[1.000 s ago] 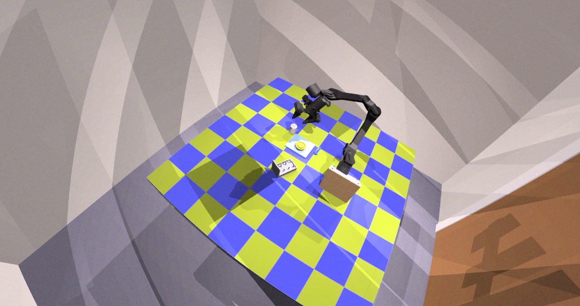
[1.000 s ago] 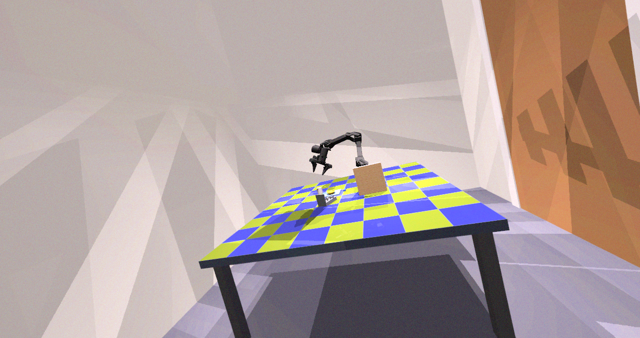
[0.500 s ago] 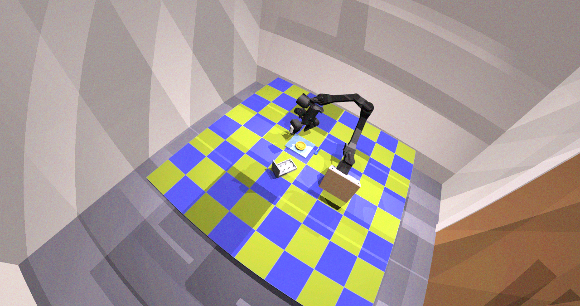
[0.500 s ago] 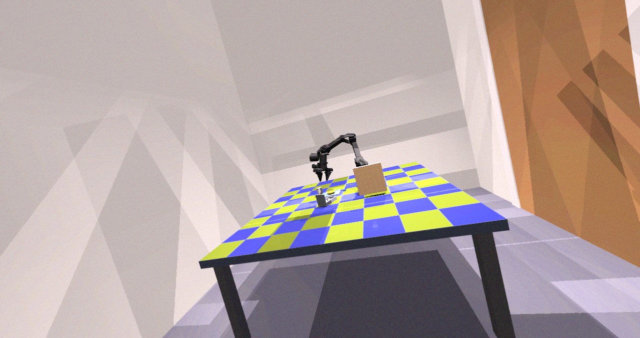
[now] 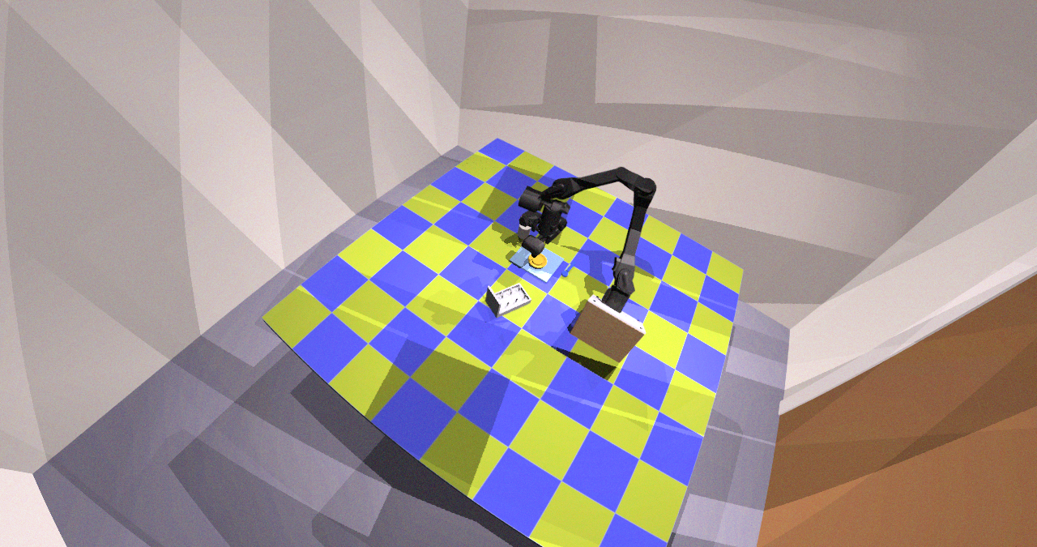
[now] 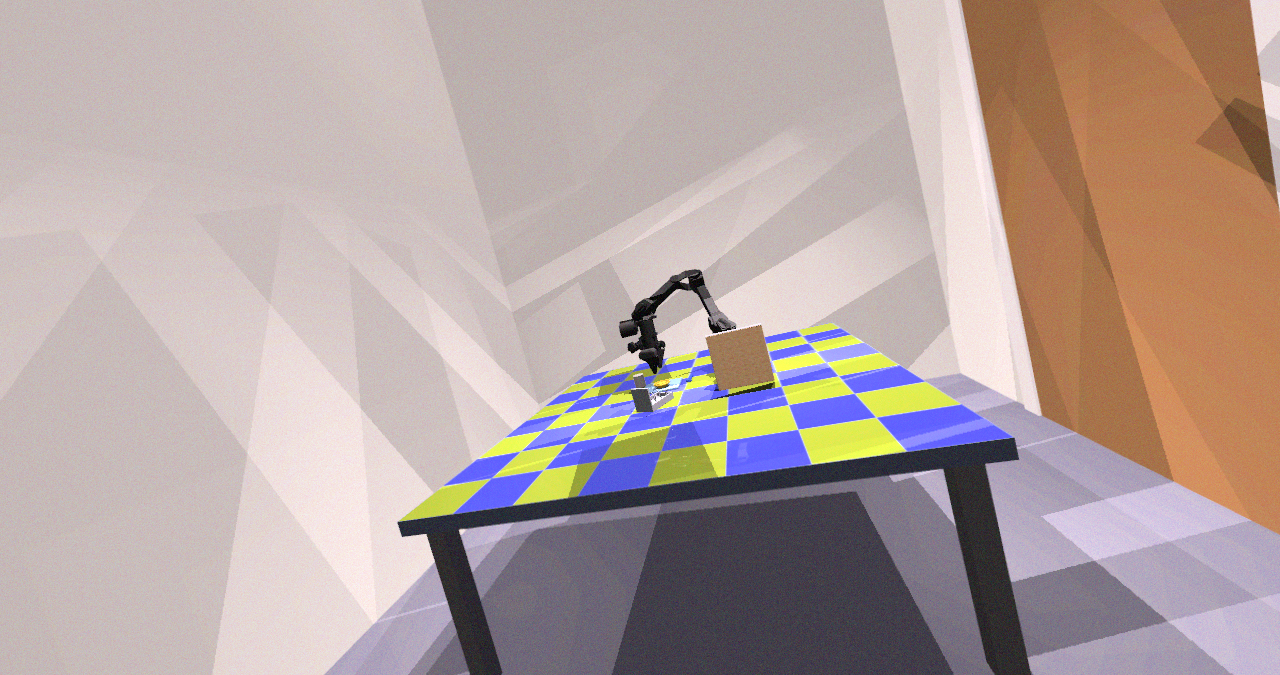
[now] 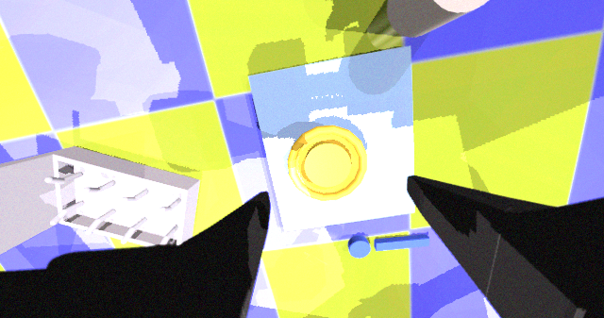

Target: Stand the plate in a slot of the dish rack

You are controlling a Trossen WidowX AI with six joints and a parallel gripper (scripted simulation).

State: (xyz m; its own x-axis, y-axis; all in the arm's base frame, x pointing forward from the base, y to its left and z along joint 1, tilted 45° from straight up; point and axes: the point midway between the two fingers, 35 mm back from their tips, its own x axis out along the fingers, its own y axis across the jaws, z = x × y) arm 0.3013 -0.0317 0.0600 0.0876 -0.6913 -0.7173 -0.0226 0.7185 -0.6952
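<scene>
Now: the plate 5 cm below my gripper tip. The rest, counted from my gripper tip: dish rack: 3 cm behind, 19 cm to the left, 5 cm below; blue bar: 10 cm behind, 5 cm to the right, 7 cm below.
</scene>
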